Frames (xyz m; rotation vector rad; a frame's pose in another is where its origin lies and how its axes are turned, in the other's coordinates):
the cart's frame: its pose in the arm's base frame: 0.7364 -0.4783 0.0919 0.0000 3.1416 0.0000
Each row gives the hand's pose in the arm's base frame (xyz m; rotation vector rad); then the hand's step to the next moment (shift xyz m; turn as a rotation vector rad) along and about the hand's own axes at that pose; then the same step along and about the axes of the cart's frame.
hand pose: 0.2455 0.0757 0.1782 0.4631 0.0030 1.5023
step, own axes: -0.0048 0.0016 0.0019 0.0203 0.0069 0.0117
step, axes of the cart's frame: 0.0014 -0.0051 -0.0009 0.0015 0.0160 -0.0184
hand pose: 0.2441 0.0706 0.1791 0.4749 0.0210 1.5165
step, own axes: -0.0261 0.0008 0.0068 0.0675 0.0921 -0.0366
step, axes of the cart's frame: 0.0006 -0.0270 0.0008 0.0937 0.0735 -0.0141
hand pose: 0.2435 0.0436 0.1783 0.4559 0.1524 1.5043
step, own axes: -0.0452 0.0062 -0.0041 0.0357 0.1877 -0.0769
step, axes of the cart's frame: 0.0107 -0.0435 0.0095 0.1996 0.0503 -0.0083
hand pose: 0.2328 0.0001 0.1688 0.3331 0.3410 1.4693
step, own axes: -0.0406 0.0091 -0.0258 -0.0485 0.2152 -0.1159
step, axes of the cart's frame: 0.0220 -0.0395 0.0187 0.2468 -0.0313 0.0137
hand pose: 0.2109 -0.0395 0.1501 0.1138 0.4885 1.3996
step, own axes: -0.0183 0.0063 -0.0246 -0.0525 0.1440 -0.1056
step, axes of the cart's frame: 0.0171 -0.0215 0.0150 0.1780 -0.0460 0.0291
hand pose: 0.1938 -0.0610 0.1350 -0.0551 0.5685 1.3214
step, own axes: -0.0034 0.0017 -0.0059 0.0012 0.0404 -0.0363
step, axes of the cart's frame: 0.0041 -0.0047 0.0032 0.0502 -0.0010 0.0206
